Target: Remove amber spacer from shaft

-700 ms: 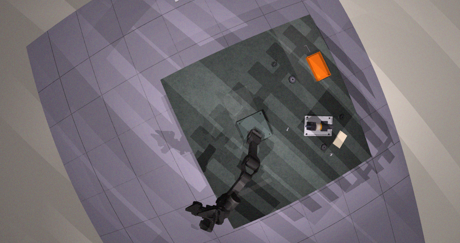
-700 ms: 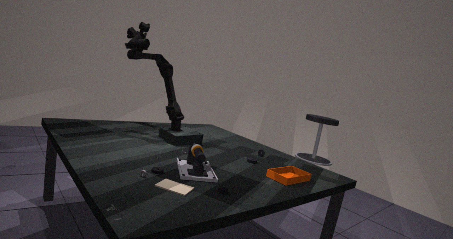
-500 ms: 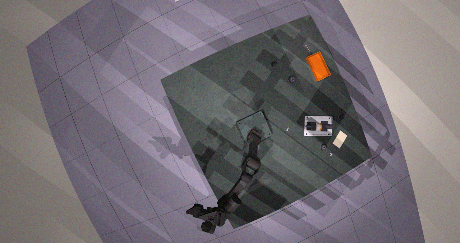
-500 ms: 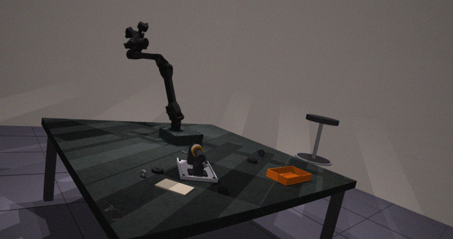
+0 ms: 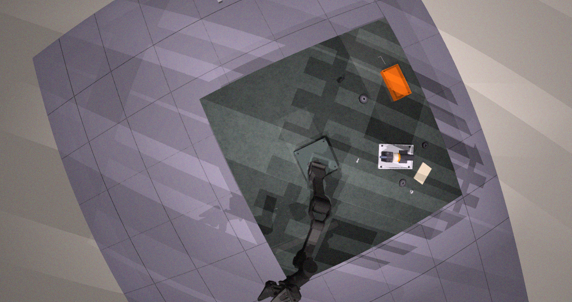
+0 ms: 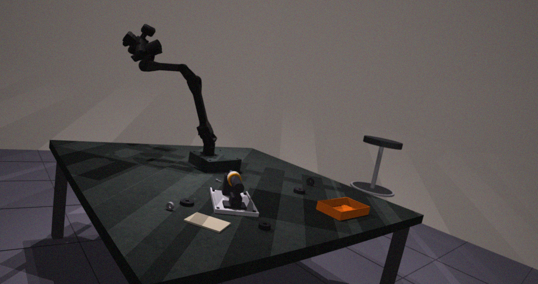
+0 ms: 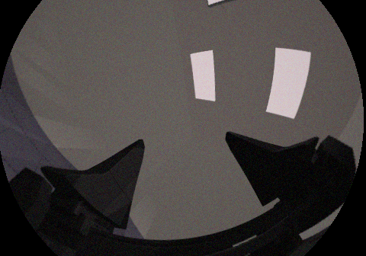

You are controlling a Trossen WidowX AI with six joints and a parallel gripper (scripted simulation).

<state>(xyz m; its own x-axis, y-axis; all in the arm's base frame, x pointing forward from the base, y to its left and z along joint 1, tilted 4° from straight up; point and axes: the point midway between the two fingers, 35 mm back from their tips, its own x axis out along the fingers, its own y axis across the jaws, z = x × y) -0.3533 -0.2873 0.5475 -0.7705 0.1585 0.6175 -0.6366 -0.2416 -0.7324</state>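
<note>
Now: gripper tip 82 cm short of the cream spacer, 54 cm above it and 20 cm to the right of it. Also, from my gripper tip: orange tray (103 cm ahead, 61 cm to the left, 61 cm below); cream card (102 cm ahead, 61 cm below, 1 cm to the left); amber spacer (84 cm ahead, 54 cm below, 19 cm to the left).
</note>
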